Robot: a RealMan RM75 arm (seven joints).
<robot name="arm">
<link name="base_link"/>
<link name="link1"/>
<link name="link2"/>
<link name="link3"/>
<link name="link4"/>
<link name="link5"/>
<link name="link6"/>
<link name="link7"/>
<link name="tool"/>
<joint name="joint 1" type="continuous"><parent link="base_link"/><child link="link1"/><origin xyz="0 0 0.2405"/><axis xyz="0 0 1"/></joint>
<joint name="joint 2" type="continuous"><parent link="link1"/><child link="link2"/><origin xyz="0 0 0"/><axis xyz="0 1 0"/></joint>
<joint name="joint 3" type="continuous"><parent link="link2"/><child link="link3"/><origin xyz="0 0 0.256"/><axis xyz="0 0 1"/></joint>
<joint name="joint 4" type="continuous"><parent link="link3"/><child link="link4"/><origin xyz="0 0 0"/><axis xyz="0 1 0"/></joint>
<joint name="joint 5" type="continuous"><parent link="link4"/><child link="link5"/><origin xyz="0 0 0.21"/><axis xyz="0 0 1"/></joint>
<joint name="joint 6" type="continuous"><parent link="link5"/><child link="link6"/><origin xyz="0 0 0"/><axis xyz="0 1 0"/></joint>
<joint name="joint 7" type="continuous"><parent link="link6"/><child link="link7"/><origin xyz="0 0 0.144"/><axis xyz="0 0 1"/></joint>
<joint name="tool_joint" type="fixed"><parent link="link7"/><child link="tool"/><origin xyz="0 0 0"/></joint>
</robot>
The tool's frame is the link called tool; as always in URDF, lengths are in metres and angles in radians. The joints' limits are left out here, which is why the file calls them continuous.
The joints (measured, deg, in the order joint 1, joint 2, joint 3, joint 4, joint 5, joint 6, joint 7), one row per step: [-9.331, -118.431, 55.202, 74.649, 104.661, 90.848, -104.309]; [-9.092, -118.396, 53.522, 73.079, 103.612, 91.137, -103.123]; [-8.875, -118.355, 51.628, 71.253, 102.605, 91.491, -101.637]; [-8.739, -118.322, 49.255, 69.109, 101.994, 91.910, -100.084]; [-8.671, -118.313, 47.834, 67.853, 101.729, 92.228, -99.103]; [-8.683, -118.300, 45.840, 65.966, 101.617, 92.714, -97.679]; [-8.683, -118.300, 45.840, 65.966, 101.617, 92.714, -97.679]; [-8.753, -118.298, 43.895, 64.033, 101.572, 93.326, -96.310]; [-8.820, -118.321, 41.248, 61.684, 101.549, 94.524, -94.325]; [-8.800, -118.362, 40.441, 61.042, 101.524, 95.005, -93.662]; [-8.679, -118.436, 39.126, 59.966, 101.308, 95.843, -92.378]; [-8.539, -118.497, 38.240, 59.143, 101.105, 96.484, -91.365]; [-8.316, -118.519, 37.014, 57.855, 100.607, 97.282, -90.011]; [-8.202, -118.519, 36.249, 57.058, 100.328, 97.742, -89.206]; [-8.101, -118.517, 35.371, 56.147, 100.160, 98.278, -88.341]
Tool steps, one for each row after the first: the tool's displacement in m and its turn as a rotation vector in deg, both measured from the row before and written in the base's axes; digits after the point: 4 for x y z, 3 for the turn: [-0.0060, -0.0019, 0.0033, 1.184, -1.422, 0.662]; [-0.0069, -0.0023, 0.0034, 1.344, -1.418, 0.640]; [-0.0088, -0.0028, 0.0036, 1.485, -1.337, 1.037]; [-0.0051, -0.0020, 0.0019, 0.847, -0.718, 0.534]; [-0.0072, -0.0028, 0.0018, 1.018, -0.891, 0.736]; [0.0000, 0.0000, 0.0000, 0.000, 0.000, 0.000]; [-0.0065, -0.0030, 0.0011, 0.840, -0.980, 0.648]; [-0.0074, -0.0049, 0.0014, 1.075, -1.260, 0.390]; [-0.0019, -0.0019, 0.0003, 0.322, -0.399, -0.017]; [-0.0030, -0.0035, 0.0005, 0.685, -0.704, -0.182]; [-0.0021, -0.0029, 0.0000, 0.485, -0.537, -0.195]; [-0.0031, -0.0040, 0.0004, 0.860, -0.926, -0.155]; [-0.0019, -0.0023, 0.0003, 0.558, -0.548, -0.067]; [-0.0022, -0.0026, 0.0001, 0.529, -0.571, -0.029]
